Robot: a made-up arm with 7 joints. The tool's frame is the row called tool.
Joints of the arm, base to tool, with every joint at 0 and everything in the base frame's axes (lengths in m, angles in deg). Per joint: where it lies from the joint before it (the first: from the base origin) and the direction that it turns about. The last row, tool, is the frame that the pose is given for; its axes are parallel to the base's.
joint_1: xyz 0 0.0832 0 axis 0 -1 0
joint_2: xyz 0 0.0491 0 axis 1 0 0
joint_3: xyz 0 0 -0.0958 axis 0 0 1
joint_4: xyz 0 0 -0.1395 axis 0 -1 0
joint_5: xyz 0 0 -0.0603 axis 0 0 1
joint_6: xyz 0 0 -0.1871 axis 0 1 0
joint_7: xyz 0 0 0 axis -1 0 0
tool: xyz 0 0 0
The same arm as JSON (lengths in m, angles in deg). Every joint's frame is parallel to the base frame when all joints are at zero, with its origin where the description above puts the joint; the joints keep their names.
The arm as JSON. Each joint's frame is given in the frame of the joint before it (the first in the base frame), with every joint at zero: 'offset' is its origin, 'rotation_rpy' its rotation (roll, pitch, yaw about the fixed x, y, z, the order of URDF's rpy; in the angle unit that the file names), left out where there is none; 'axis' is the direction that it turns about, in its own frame. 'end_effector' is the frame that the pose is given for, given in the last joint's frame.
{"length_unit": "m", "angle_unit": "deg", "chain": [{"id": "joint_1", "offset": [0.0, 0.0832, 0.0], "axis": [0.0, -1.0, 0.0]}, {"id": "joint_2", "offset": [0.0, 0.0491, 0.0], "axis": [1.0, 0.0, 0.0]}, {"id": "joint_3", "offset": [0.0, 0.0, -0.0958], "axis": [0.0, 0.0, 1.0]}, {"id": "joint_4", "offset": [0.0, 0.0, -0.1395], "axis": [0.0, -1.0, 0.0]}, {"id": "joint_5", "offset": [0.0, 0.0, -0.0603], "axis": [0.0, 0.0, 1.0]}, {"id": "joint_6", "offset": [0.0, 0.0, -0.1871], "axis": [0.0, 1.0, 0.0]}, {"id": "joint_7", "offset": [0.0, 0.0, 0.0], "axis": [-1.0, 0.0, 0.0]}], "end_effector": {"offset": [0.0, 0.0, 0.0]}}
